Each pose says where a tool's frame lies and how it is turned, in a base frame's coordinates. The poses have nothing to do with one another.
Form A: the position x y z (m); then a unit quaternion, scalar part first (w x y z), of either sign.
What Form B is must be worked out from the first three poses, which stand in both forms.
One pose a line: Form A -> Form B
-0.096 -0.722 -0.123 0.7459 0.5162 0.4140 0.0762 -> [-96 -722 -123], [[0.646 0.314 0.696], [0.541 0.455 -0.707], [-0.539 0.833 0.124]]
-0.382 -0.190 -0.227 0.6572 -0.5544 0.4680 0.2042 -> [-382 -190 -227], [[0.479 -0.787 0.389], [-0.251 0.302 0.920], [-0.842 -0.538 -0.053]]
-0.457 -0.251 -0.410 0.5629 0.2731 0.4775 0.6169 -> [-457 -251 -410], [[-0.217 -0.434 0.875], [0.955 0.090 0.282], [-0.201 0.897 0.395]]
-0.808 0.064 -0.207 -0.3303 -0.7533 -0.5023 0.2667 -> [-808 64 -207], [[0.353 0.933 -0.070], [0.581 -0.277 -0.766], [-0.734 0.230 -0.640]]
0.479 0.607 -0.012 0.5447 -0.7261 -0.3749 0.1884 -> [479 607 -12], [[0.648 0.339 -0.682], [0.750 -0.125 0.650], [0.135 -0.932 -0.336]]
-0.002 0.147 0.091 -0.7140 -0.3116 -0.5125 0.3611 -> [-2 147 91], [[0.214 0.835 0.507], [-0.196 0.545 -0.815], [-0.957 0.075 0.280]]
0.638 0.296 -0.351 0.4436 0.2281 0.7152 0.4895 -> [638 296 -351], [[-0.502 -0.108 0.858], [0.761 0.417 0.498], [-0.411 0.903 -0.127]]
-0.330 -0.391 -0.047 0.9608 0.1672 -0.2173 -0.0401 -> [-330 -391 -47], [[0.902 0.004 -0.431], [-0.150 0.941 -0.304], [0.404 0.339 0.850]]
